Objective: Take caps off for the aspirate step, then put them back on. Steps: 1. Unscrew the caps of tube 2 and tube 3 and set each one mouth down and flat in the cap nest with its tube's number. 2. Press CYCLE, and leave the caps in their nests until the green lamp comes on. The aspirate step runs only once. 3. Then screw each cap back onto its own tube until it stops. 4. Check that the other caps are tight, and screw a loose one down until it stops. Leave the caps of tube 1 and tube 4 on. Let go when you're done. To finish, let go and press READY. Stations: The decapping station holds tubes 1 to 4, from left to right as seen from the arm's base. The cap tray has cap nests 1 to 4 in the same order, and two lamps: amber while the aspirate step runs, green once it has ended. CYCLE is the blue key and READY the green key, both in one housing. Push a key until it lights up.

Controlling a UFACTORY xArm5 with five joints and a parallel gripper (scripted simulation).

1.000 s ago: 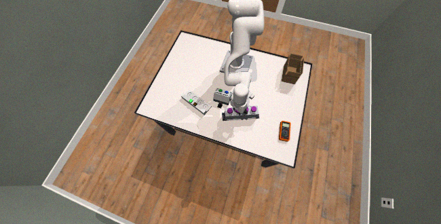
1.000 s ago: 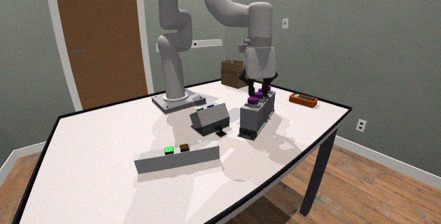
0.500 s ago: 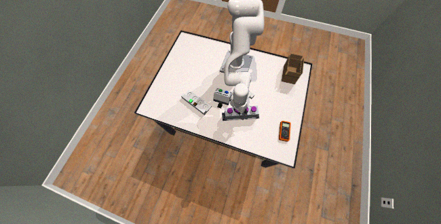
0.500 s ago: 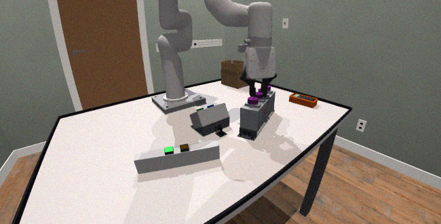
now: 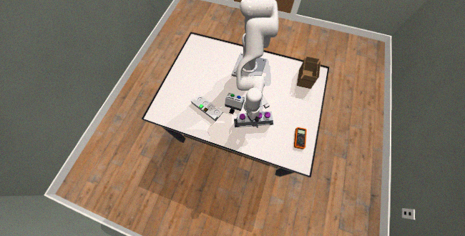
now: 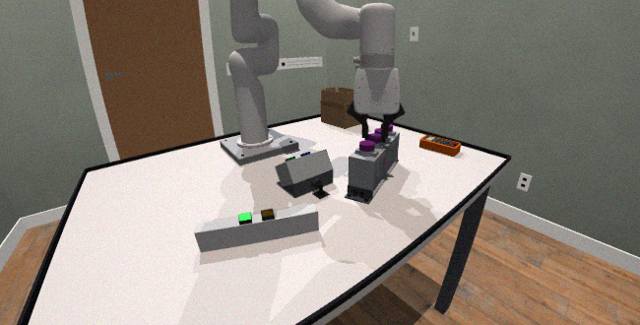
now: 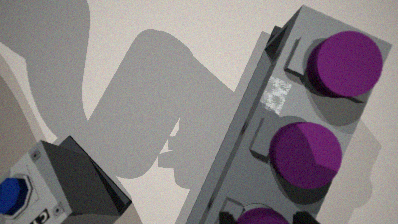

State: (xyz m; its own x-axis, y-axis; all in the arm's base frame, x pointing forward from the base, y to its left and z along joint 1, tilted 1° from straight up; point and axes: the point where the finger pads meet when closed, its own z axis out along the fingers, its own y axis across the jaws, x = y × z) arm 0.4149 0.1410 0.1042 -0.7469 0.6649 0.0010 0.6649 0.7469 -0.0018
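Now: hand 20 mm past the purple cap, 50 mm to the right of it and 20 mm above it. Also, from my hand: key housing: 100 mm behind, 140 mm to the right, 80 mm below; then blue key: 120 mm behind, 120 mm to the right, 60 mm below; then grey decapping station: 10 mm behind, 20 mm to the left, 130 mm below.
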